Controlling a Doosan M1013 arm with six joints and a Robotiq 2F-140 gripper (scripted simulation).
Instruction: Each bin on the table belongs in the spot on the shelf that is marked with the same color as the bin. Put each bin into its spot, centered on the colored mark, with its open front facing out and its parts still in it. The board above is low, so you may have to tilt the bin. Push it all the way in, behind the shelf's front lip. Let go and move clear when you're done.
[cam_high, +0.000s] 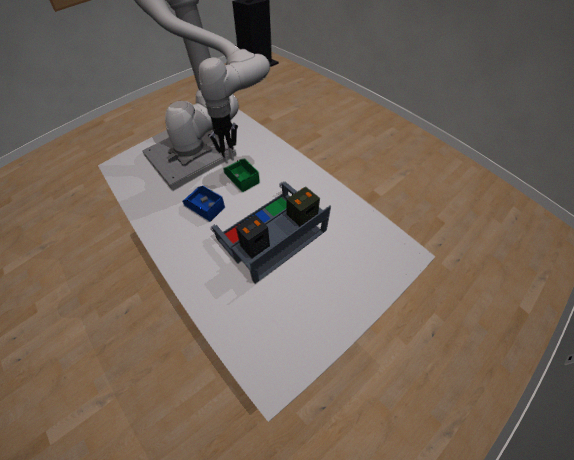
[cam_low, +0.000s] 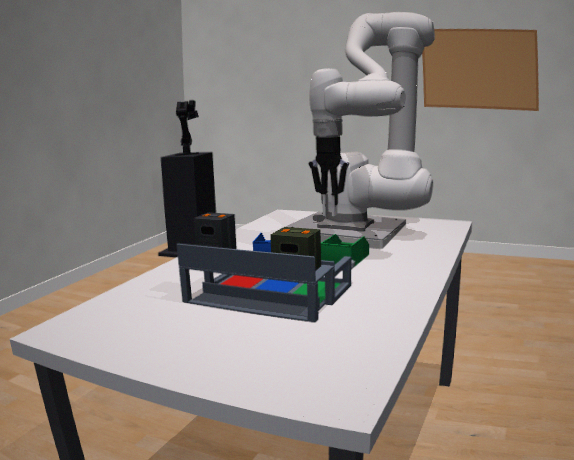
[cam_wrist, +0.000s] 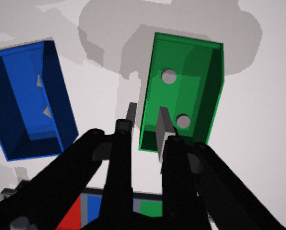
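Right now the green bin is 5 cm to the left of my hand and 14 cm below it. The rest, counted from my hand: blue bin 2 cm ahead, 19 cm to the right, 14 cm below; then red mark 31 cm ahead, 18 cm to the right, 17 cm below; then blue mark 31 cm ahead, 7 cm to the right, 17 cm below.
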